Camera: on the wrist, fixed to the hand. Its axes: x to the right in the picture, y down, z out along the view.
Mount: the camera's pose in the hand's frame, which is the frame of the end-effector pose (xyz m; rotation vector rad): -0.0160 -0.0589 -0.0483 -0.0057 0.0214 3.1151
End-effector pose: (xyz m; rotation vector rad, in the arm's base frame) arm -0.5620 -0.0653 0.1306 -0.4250 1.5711 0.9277
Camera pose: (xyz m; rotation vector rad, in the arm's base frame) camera -0.5475 -0.1416 0.1258 -1.6963 -0.4942 -1.5147
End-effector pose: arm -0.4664 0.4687 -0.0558 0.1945 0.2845 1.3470
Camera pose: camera -0.4299 0.4393 -0.1179 -0.2921 0.1932 -1.7929
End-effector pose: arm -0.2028 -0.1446 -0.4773 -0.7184 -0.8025 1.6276
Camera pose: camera -0.1277 -0.1459 -0.4570 0.7860 -0.6796 -1.2718
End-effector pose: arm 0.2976 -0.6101 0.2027 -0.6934 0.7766 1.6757
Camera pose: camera 0.3611 -0.6473 0.1772 -0.7085 -0.6672 -1.2446
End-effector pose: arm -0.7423 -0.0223 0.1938 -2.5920 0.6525 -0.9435
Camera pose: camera -0.7670 0.0298 0.2461 0.5695 2.3782 0.3739
